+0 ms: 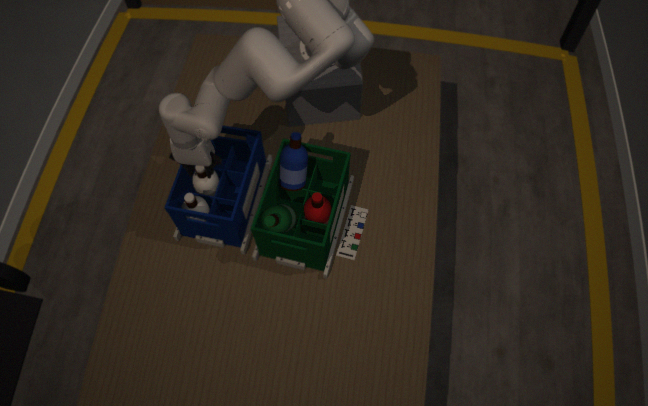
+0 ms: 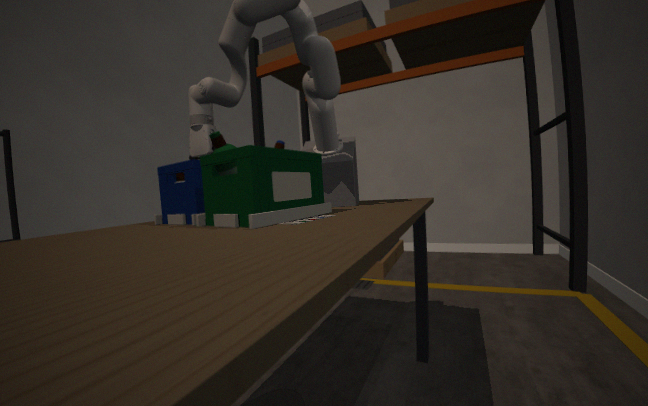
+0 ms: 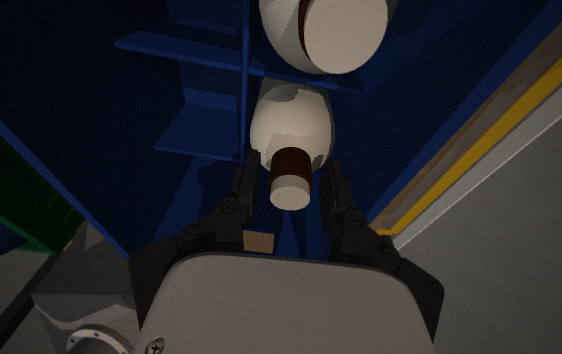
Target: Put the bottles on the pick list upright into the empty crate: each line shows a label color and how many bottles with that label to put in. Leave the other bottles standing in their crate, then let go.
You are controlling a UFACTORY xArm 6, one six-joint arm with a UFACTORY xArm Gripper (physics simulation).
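Places are measured from the arm's base along level axes (x ahead, y left, z up), in millimetres.
Pixels of known places: gripper, fingertip midpoint: [image 1: 201, 173] [image 3: 291, 168]; arm's base, link origin: [image 2: 328, 148] [image 3: 105, 353].
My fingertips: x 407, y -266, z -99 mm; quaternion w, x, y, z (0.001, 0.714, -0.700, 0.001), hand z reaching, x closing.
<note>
Ahead of a thing's pixels: the offset from my fingertips to its top centre. Level surfaces: height alone.
A blue crate @[dz +37, dx +1, dy +43 mm] [image 1: 207, 229] [image 2: 179, 197] holds two white-capped bottles. The rear one @[dz +25, dx -4, dy +0 mm] [image 1: 205, 182] [image 3: 292, 117] stands in a compartment; the front one @[dz +25, dx +89, dy -4 mm] [image 1: 196, 204] [image 3: 347, 35] is beyond a divider. My gripper [image 3: 291, 168] is partly open, its fingers on either side of the rear bottle's neck, gripping nothing. The green crate @[dz +37, dx +30, dy +285 mm] [image 1: 287, 249] [image 2: 230, 195] holds a blue bottle @[dz +96, dx -64, dy +245 mm] [image 1: 293, 162] that seems to lean back, a red bottle @[dz +25, dx +39, dy +324 mm] [image 1: 317, 208], and a tilted green bottle [image 1: 279, 219] [image 2: 217, 139]. The pick list @[dz -136, dx +50, dy +422 mm] [image 1: 353, 232] shows white, blue, red and green squares; its counts are too small to read.
White rails @[dz -108, dx +40, dy +383 mm] [image 1: 340, 227] [image 2: 290, 215] border the crates on the wooden table @[dz -138 mm] [image 1: 260, 340] [image 2: 150, 290]. The grey robot base [image 1: 324, 102] [image 2: 342, 182] stands behind them. A rack with an orange beam [image 2: 435, 66] rises in the background.
</note>
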